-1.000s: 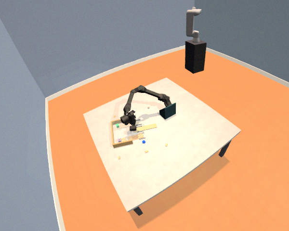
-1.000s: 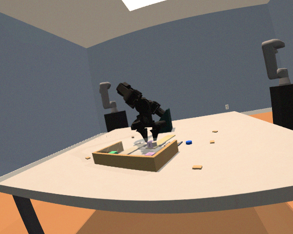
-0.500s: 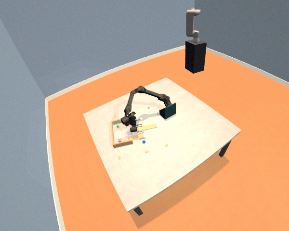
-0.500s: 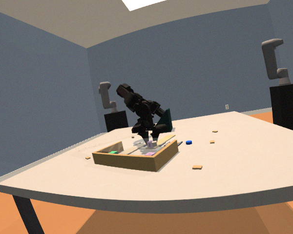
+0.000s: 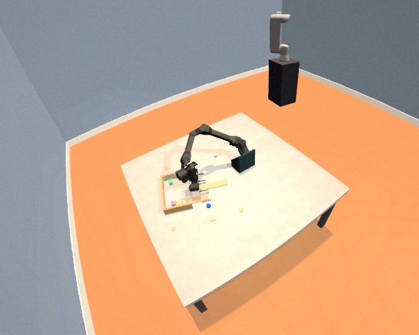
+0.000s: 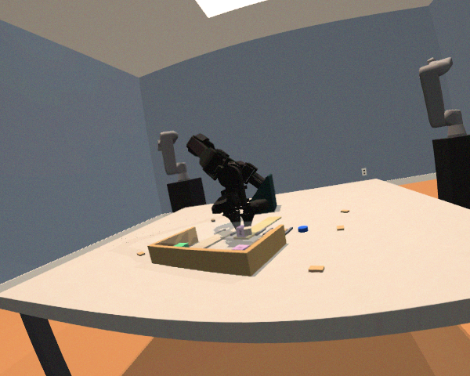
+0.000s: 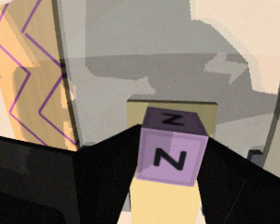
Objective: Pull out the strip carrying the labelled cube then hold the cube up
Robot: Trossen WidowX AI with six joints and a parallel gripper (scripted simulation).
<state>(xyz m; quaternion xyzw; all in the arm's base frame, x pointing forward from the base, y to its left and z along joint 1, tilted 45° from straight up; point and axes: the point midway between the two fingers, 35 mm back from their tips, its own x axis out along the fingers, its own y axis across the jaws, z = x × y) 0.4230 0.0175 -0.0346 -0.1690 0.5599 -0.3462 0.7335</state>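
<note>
Right now the pale yellow strip is 10 cm behind my gripper tip, 2 cm to the left of it and 1 cm below it. From my gripper tip the other things lie so: blue disc (18 cm to the left, 2 cm behind, 1 cm below).
</note>
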